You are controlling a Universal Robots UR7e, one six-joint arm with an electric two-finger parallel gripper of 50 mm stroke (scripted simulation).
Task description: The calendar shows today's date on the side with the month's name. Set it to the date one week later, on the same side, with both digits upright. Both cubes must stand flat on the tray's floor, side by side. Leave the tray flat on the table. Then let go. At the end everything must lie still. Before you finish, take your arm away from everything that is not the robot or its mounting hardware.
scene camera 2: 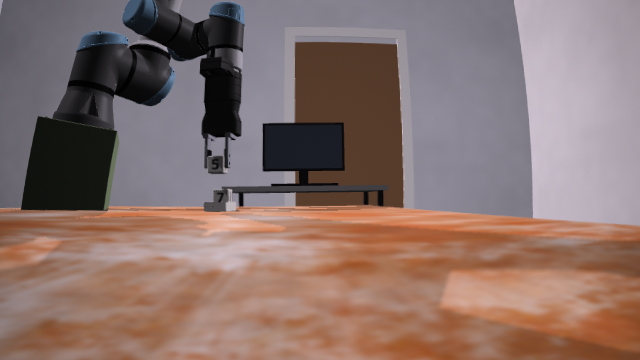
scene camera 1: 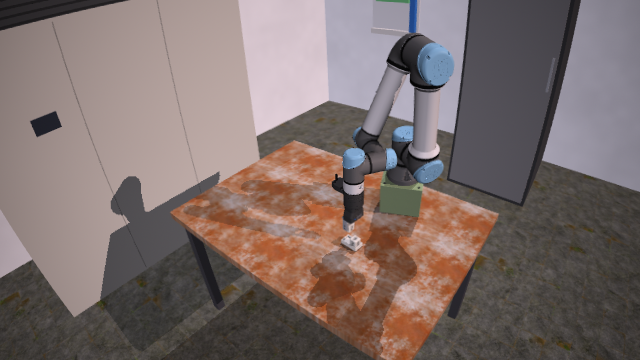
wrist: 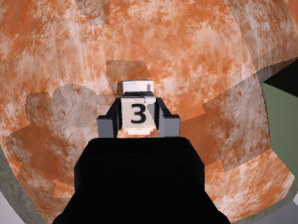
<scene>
In view: my gripper (scene camera 2: 217, 168).
My gripper is seen too in the wrist view (wrist: 138, 107).
</scene>
